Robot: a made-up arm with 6 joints. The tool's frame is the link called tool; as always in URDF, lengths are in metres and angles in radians. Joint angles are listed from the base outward.
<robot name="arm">
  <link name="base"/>
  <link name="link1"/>
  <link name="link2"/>
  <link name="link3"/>
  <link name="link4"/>
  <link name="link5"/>
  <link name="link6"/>
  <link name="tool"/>
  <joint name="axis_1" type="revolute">
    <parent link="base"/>
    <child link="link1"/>
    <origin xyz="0 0 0.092" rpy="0 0 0"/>
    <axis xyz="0 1 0"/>
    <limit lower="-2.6" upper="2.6"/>
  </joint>
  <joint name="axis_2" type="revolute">
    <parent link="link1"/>
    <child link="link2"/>
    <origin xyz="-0.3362 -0.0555 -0.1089" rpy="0 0 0"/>
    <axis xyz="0 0 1"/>
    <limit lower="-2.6" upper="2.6"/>
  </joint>
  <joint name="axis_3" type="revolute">
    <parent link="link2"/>
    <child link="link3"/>
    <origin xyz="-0.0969 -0.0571 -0.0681" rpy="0 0 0"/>
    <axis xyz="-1 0 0"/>
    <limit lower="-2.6" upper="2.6"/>
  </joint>
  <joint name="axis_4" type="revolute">
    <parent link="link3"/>
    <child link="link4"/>
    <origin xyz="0.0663 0.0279 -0.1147" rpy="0 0 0"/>
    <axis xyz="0 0 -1"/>
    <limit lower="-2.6" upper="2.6"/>
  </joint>
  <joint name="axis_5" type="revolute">
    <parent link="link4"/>
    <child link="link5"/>
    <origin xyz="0.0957 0.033 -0.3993" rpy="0 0 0"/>
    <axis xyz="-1 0 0"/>
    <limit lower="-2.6" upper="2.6"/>
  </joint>
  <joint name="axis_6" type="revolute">
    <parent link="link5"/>
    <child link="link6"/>
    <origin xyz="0.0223 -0.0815 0.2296" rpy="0 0 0"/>
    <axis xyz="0 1 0"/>
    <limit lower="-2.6" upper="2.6"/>
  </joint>
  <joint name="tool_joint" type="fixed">
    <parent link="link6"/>
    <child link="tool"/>
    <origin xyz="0.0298 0.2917 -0.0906" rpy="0 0 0"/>
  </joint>
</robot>
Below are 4 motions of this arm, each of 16 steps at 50 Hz.
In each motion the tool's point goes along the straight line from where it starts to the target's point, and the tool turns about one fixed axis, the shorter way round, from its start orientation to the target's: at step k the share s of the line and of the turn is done. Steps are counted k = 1, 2, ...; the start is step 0. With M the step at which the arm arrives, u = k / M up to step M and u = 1 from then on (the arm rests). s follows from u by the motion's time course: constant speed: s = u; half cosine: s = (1 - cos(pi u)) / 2; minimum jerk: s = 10 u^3 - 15 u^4 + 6 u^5.
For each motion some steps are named. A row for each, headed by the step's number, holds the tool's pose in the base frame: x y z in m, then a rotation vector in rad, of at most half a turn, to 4 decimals.
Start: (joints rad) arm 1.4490 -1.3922 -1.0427 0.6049 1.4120 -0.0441
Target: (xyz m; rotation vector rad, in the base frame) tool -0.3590 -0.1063 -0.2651 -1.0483 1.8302 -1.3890
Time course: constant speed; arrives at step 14
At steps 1, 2, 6, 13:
1: -0.3927 -0.1523 -0.2536 -1.1348 1.8007 -1.4104
2: -0.3901 -0.1488 -0.2545 -1.1281 1.8031 -1.4088
6: -0.3798 -0.1346 -0.2580 -1.1015 1.8124 -1.4023
13: -0.3616 -0.1098 -0.2642 -1.0550 1.8280 -1.3907

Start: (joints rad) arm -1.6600 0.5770 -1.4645 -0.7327 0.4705 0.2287
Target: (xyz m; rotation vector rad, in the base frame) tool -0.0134 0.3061 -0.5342 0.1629 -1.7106 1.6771
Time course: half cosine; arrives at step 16
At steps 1, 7, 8, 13, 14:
1: -0.0286 0.2654 -0.6063 -0.1152 -1.4777 1.6460
7: -0.0226 0.2815 -0.5777 -0.0075 -1.5715 1.6618
8: -0.0211 0.2855 -0.5706 0.0198 -1.5945 1.6650
13: -0.0147 0.3026 -0.5403 0.1384 -1.6913 1.6756
14: -0.0140 0.3045 -0.5370 0.1518 -1.7019 1.6764

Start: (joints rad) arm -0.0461 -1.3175 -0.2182 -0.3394 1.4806 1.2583
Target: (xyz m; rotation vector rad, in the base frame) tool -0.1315 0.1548 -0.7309 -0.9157 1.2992 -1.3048
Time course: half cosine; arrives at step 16
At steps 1, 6, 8, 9, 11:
1: 0.0156 0.0958 -0.7213 -0.4671 1.5157 -1.6041
6: -0.0288 0.1136 -0.7242 -0.6097 1.4556 -1.5185
8: -0.0572 0.1250 -0.7260 -0.6977 1.4146 -1.4615
9: -0.0717 0.1308 -0.7270 -0.7416 1.3931 -1.4318
11: -0.0985 0.1416 -0.7287 -0.8209 1.3520 -1.3758

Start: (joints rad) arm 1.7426 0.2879 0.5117 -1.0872 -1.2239 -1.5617
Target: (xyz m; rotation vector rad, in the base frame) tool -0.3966 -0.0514 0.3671 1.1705 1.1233 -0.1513
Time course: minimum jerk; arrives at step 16
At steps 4, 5, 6, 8, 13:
4: -0.4155 -0.0409 0.3159 0.9707 1.1132 -0.5633
5: -0.4139 -0.0418 0.3203 0.9889 1.1154 -0.5288
6: -0.4119 -0.0429 0.3257 1.0113 1.1178 -0.4857
8: -0.4071 -0.0456 0.3386 1.0628 1.1219 -0.3832
13: -0.3976 -0.0508 0.3643 1.1604 1.1236 -0.1741

